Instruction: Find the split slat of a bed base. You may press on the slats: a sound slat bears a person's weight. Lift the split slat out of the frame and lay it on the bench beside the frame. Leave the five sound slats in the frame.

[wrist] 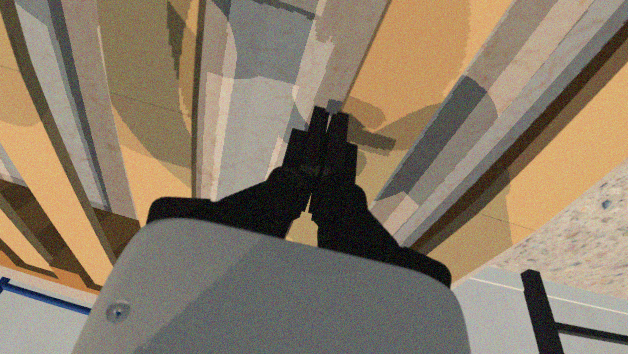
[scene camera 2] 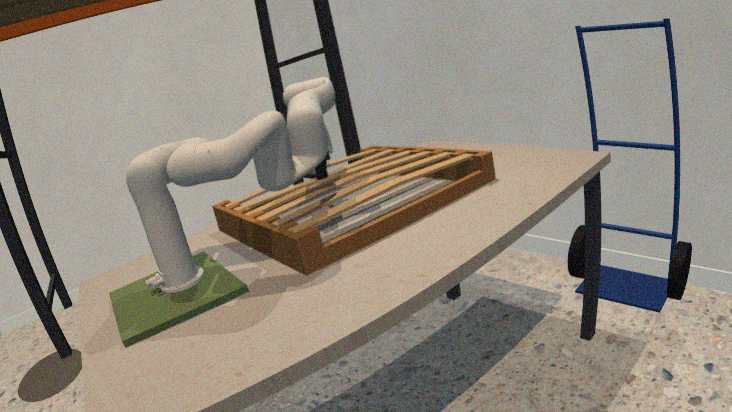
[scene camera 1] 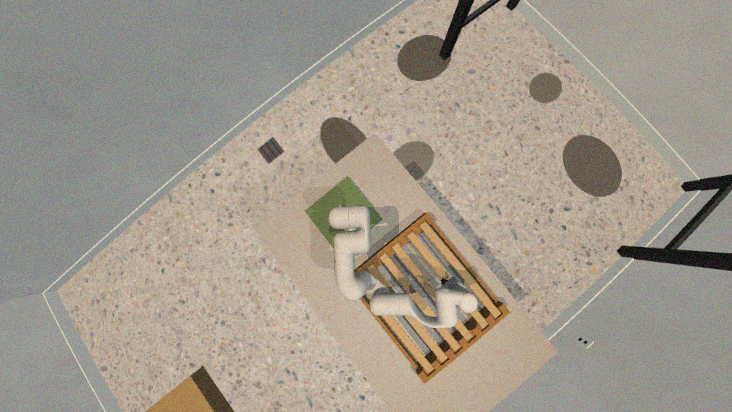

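Six pale slats [scene camera 1: 436,243] [scene camera 2: 379,191] [wrist: 425,40] lie side by side in the wooden frame [scene camera 1: 506,310] [scene camera 2: 404,219], which rests on the bench [scene camera 1: 348,327] [scene camera 2: 256,332]. My gripper [scene camera 1: 444,281] [scene camera 2: 320,176] [wrist: 324,133] is shut and empty. It points down, with its tips by one long edge of the second slat from the frame's outer right side in scene camera 1. Whether the tips touch that slat I cannot tell. The arm hides parts of several slats. Shadows cross them, and I can make out no clear split.
The arm's base stands on a green plate [scene camera 1: 348,189] [scene camera 2: 153,317] at one end of the frame. A blue hand truck [scene camera 2: 636,145] stands beyond the far end of the bench. Black ladder-like stands [scene camera 1: 453,30] [scene camera 2: 338,76] [wrist: 542,310] are near the bench.
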